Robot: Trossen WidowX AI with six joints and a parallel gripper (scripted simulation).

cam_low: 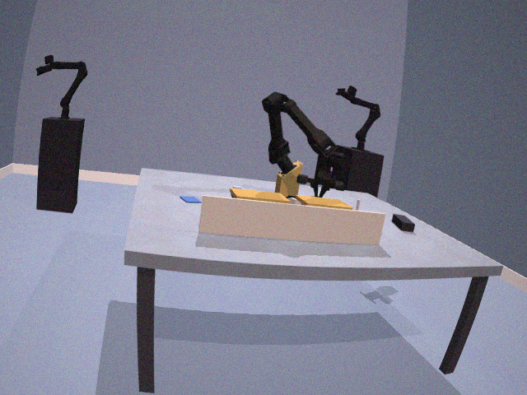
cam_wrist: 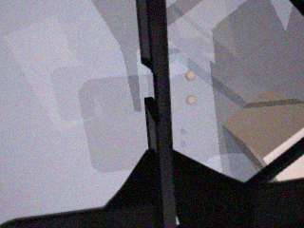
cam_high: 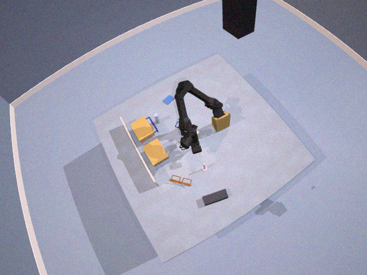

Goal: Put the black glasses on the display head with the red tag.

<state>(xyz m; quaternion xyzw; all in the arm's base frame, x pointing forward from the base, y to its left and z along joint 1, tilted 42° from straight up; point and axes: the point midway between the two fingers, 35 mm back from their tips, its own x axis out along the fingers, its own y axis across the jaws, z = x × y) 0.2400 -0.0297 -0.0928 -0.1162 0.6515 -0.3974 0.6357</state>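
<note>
Now: gripper tip 7 cm to the left of the white cube, 5 cm past it and 2 cm above it. From my gripper tip the other things lie so: beige board 35 cm ahead, 22 cm to the right, 1 cm above; black box 38 cm to the left, 11 cm ahead, 3 cm below; display head 32 cm to the right, 21 cm ahead, 1 cm above.
</note>
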